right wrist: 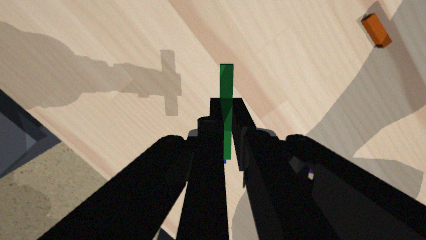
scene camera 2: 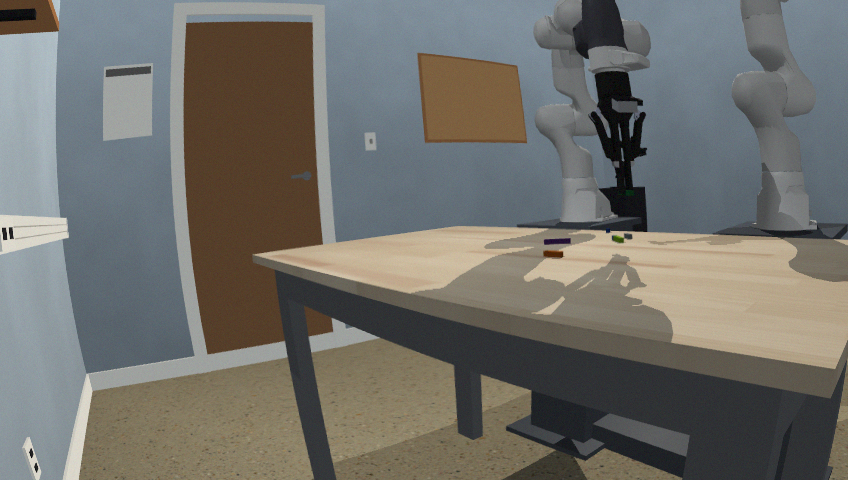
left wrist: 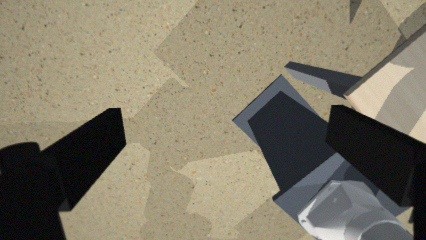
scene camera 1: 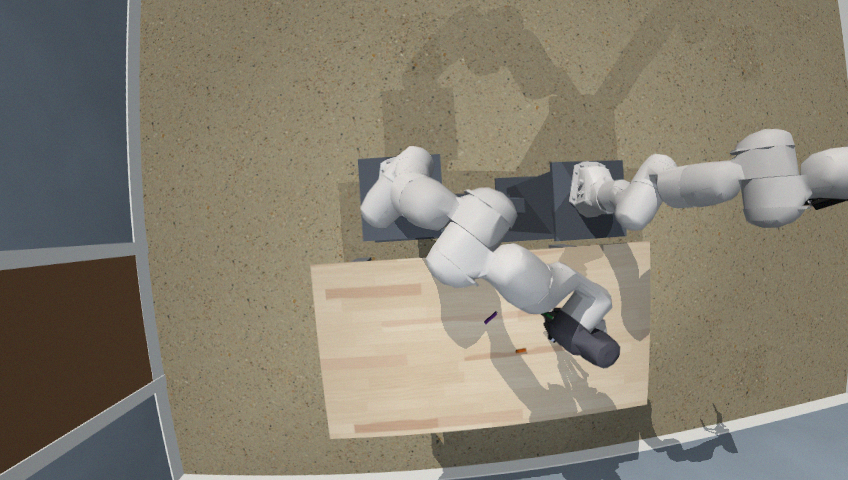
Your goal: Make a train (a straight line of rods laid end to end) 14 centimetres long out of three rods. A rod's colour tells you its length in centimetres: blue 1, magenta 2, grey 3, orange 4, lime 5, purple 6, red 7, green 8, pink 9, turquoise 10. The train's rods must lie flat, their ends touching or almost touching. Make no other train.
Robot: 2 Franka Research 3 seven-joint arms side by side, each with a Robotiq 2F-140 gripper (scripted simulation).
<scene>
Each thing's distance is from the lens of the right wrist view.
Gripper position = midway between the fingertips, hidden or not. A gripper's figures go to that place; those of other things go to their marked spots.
my right gripper (right wrist: 225,113): 18 cm
green rod (right wrist: 226,70): 16 cm
</scene>
